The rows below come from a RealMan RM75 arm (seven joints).
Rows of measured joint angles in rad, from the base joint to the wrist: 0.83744 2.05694 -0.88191 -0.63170 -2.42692 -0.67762 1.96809; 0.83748 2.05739 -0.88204 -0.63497 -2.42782 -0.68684 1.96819; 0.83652 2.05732 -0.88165 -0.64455 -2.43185 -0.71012 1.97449; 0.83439 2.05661 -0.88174 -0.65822 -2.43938 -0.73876 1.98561; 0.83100 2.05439 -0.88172 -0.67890 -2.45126 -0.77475 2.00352; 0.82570 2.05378 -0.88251 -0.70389 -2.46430 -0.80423 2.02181; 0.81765 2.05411 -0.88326 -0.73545 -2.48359 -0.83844 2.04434; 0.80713 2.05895 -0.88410 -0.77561 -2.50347 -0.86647 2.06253; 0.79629 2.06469 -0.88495 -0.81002 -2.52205 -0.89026 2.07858; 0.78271 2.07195 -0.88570 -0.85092 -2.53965 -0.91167 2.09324; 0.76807 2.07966 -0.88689 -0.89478 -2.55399 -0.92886 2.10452; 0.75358 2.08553 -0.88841 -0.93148 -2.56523 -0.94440 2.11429; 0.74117 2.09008 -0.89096 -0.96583 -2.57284 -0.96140 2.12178; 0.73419 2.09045 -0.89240 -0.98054 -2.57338 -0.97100 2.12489; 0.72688 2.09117 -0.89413 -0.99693 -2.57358 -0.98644 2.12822; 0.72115 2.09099 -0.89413 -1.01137 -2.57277 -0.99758 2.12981; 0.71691 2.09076 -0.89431 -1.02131 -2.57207 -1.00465 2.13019; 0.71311 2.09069 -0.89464 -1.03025 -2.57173 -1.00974 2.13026; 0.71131 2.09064 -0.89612 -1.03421 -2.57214 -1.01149 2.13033; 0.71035 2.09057 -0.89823 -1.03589 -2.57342 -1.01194 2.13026; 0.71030 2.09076 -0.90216 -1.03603 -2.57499 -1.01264 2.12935; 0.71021 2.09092 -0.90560 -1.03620 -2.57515 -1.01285 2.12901; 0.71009 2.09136 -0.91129 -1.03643 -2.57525 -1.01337 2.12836; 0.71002 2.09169 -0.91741 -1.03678 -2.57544 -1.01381 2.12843
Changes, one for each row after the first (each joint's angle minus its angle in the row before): 0.00004 0.00045 -0.00013 -0.00327 -0.00090 -0.00922 0.00010; -0.00096 -0.00007 0.00039 -0.00958 -0.00403 -0.02328 0.00630; -0.00213 -0.00071 -0.00009 -0.01367 -0.00753 -0.02864 0.01112; -0.00339 -0.00222 0.00002 -0.02068 -0.01188 -0.03599 0.01791; -0.00530 -0.00061 -0.00079 -0.02499 -0.01304 -0.02948 0.01829; -0.00805 0.00033 -0.00075 -0.03156 -0.01929 -0.03421 0.02253; -0.01052 0.00484 -0.00084 -0.04016 -0.01988 -0.02803 0.01819; -0.01084 0.00574 -0.00085 -0.03441 -0.01858 -0.02379 0.01605; -0.01358 0.00726 -0.00075 -0.04090 -0.01760 -0.02141 0.01466; -0.01464 0.00771 -0.00119 -0.04386 -0.01434 -0.01719 0.01128; -0.01449 0.00587 -0.00152 -0.03670 -0.01124 -0.01554 0.00977; -0.01241 0.00455 -0.00255 -0.03435 -0.00761 -0.01700 0.00749; -0.00698 0.00037 -0.00144 -0.01471 -0.00054 -0.00960 0.00311; -0.00731 0.00072 -0.00173 -0.01639 -0.00020 -0.01544 0.00333; -0.00573 -0.00018 0.00000 -0.01444 0.00081 -0.01114 0.00159; -0.00424 -0.00023 -0.00018 -0.00994 0.00070 -0.00707 0.00038; -0.00380 -0.00007 -0.00033 -0.00894 0.00034 -0.00509 0.00007; -0.00180 -0.00005 -0.00148 -0.00396 -0.00041 -0.00175 0.00007; -0.00096 -0.00007 -0.00211 -0.00168 -0.00128 -0.00045 -0.00007; -0.00005 0.00019 -0.00393 -0.00014 -0.00157 -0.00070 -0.00091; -0.00009 0.00016 -0.00344 -0.00017 -0.00016 -0.00021 -0.00034; -0.00012 0.00044 -0.00569 -0.00023 -0.00010 -0.00052 -0.00065; -0.00007 0.00033 -0.00612 -0.00035 -0.00019 -0.00044 0.00007
